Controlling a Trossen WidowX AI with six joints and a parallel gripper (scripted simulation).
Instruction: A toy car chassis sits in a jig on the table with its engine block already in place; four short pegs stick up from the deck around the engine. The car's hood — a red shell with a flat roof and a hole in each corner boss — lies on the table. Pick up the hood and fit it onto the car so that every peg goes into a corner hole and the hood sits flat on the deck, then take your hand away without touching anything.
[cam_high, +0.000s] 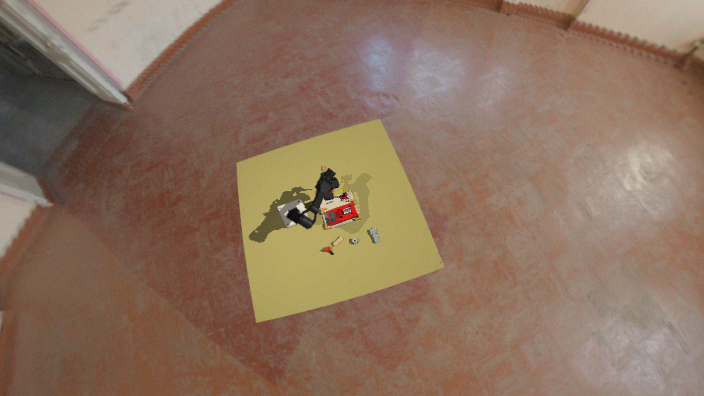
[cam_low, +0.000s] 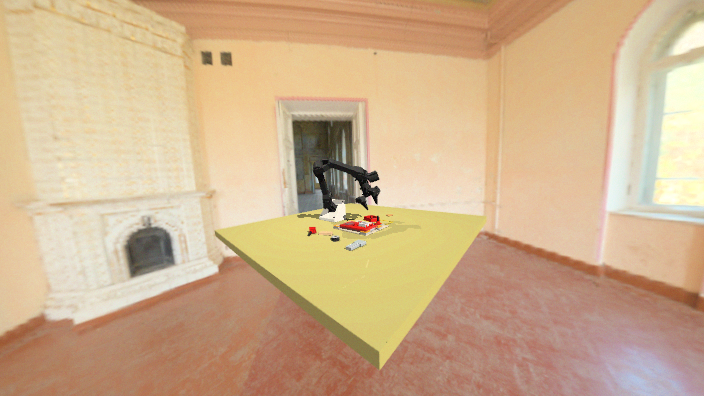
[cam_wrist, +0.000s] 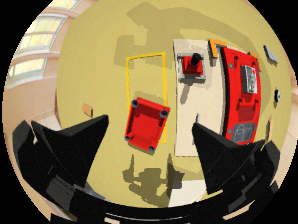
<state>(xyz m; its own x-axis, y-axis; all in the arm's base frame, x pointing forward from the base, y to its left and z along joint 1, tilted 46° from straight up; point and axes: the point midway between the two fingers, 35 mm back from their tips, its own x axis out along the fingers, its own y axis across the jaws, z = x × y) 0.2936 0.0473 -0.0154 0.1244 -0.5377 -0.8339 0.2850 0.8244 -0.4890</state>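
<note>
My gripper tip is now 9 cm above the red hood, 4 cm to the right of it and 3 cm past it.
</note>
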